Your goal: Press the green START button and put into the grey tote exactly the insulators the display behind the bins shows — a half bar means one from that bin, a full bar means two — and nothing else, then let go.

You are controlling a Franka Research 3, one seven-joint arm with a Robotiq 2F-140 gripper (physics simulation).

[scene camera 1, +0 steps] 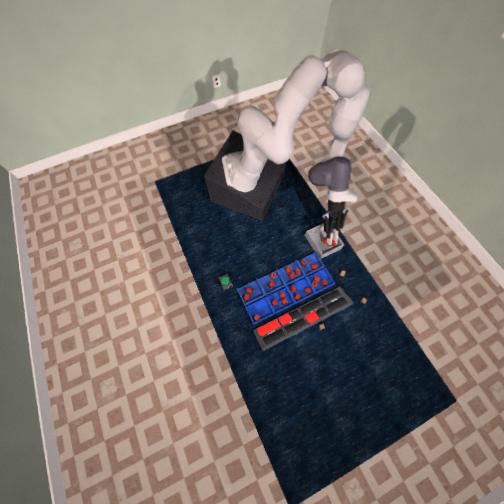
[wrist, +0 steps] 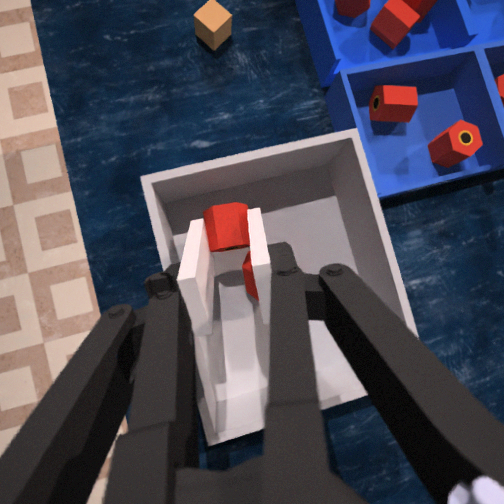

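Note:
My gripper (wrist: 227,235) hangs over the grey tote (wrist: 280,280), which also shows in the scene view (scene camera 1: 324,241). Its white pads are shut on a red insulator (wrist: 226,226), held just above the tote's inside. Another red piece (wrist: 249,276) shows below it in the tote, partly hidden by a pad. The blue bins (scene camera 1: 285,290) hold several red insulators; two lie in the nearest bin (wrist: 425,120). The display (scene camera 1: 302,317) shows one long red bar (scene camera 1: 268,327) and two short ones (scene camera 1: 285,320) (scene camera 1: 311,316). The green button (scene camera 1: 225,281) sits left of the bins.
Small tan cubes lie on the dark blue mat near the display (scene camera 1: 343,273) (scene camera 1: 364,300) (scene camera 1: 322,326); one shows in the wrist view (wrist: 213,23). The robot base (scene camera 1: 245,185) stands at the mat's far end. Patterned floor borders the tote's side.

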